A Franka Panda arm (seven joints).
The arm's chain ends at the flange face. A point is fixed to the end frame.
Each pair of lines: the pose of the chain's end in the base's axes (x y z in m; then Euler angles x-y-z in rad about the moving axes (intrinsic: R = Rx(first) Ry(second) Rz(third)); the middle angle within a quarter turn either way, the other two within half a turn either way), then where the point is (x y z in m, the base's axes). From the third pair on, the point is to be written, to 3 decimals.
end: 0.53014 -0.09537 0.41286 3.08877 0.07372 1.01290
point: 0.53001 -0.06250 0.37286
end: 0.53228 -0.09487 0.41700 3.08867 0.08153 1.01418
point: 0.53249 -0.06200 0.37700
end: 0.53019 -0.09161 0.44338 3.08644 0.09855 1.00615
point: 0.531 -0.059 0.403
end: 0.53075 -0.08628 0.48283 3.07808 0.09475 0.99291
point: 0.531 -0.054 0.442
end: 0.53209 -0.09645 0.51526 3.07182 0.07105 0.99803
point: 0.531 -0.064 0.475
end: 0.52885 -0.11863 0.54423 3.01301 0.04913 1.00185
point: 0.527 -0.089 0.502
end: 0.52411 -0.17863 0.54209 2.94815 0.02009 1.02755
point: 0.522 -0.152 0.498
